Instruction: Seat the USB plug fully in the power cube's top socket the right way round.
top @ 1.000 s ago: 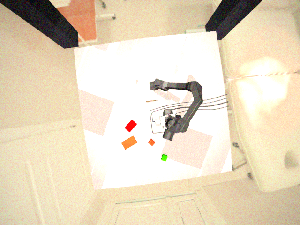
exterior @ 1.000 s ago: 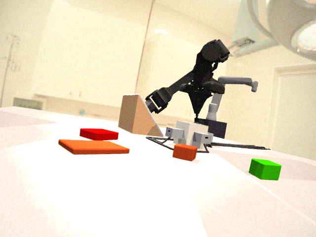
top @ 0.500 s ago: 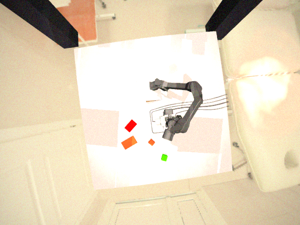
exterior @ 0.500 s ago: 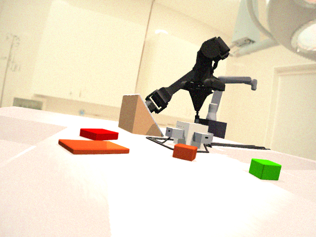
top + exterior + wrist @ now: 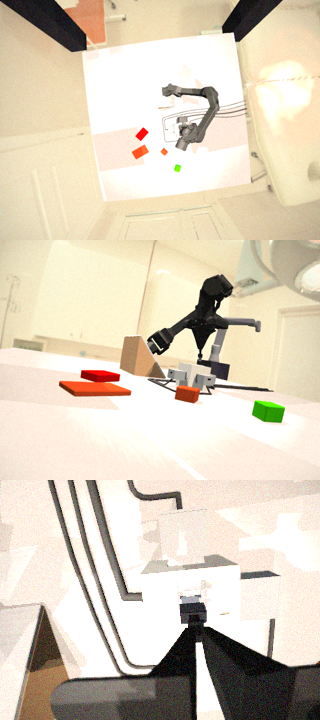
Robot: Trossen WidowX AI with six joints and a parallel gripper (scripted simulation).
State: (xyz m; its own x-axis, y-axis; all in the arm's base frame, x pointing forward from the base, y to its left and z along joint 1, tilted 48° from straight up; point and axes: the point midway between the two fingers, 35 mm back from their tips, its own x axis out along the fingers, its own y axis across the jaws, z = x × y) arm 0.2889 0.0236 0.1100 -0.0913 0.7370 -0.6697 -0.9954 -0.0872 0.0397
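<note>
Right now my gripper tip is 10 mm to the right of the USB socket and 60 mm above it. From my gripper tip the other things lie so: red block (30 mm ahead, 300 mm to the right, 120 mm below); then small orange block (180 mm ahead, 140 mm to the right, 110 mm below); then dark USB plug (10 mm below).
</note>
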